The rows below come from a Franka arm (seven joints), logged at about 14 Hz.
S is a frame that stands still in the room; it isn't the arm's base.
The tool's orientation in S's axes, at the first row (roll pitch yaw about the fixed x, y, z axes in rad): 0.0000 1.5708 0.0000
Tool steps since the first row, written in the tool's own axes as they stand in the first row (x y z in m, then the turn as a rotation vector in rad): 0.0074 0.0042 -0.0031 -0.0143 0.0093 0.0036; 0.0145 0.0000 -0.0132 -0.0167 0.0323 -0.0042; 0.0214 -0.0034 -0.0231 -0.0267 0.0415 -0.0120; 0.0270 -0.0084 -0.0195 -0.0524 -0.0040 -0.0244; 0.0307 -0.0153 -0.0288 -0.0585 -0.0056 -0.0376; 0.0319 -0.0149 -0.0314 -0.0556 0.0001 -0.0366; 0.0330 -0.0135 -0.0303 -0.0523 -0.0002 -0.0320; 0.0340 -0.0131 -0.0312 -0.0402 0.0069 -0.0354; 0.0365 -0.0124 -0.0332 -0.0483 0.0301 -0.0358; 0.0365 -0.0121 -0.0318 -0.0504 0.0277 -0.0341; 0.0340 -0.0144 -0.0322 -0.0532 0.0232 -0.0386; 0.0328 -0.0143 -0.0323 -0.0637 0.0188 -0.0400
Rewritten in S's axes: -0.0031 0.0042 -0.0074 0.0036 0.0093 0.0143; -0.0132 0.0000 -0.0145 -0.0042 0.0323 0.0167; -0.0231 -0.0034 -0.0214 -0.0120 0.0415 0.0267; -0.0195 -0.0084 -0.0270 -0.0244 -0.0040 0.0524; -0.0288 -0.0153 -0.0307 -0.0376 -0.0056 0.0585; -0.0314 -0.0149 -0.0319 -0.0366 0.0001 0.0556; -0.0303 -0.0135 -0.0330 -0.0320 -0.0002 0.0523; -0.0312 -0.0131 -0.0340 -0.0354 0.0069 0.0402; -0.0332 -0.0124 -0.0365 -0.0358 0.0301 0.0483; -0.0318 -0.0121 -0.0365 -0.0341 0.0277 0.0504; -0.0322 -0.0144 -0.0340 -0.0386 0.0232 0.0532; -0.0323 -0.0143 -0.0328 -0.0400 0.0188 0.0637
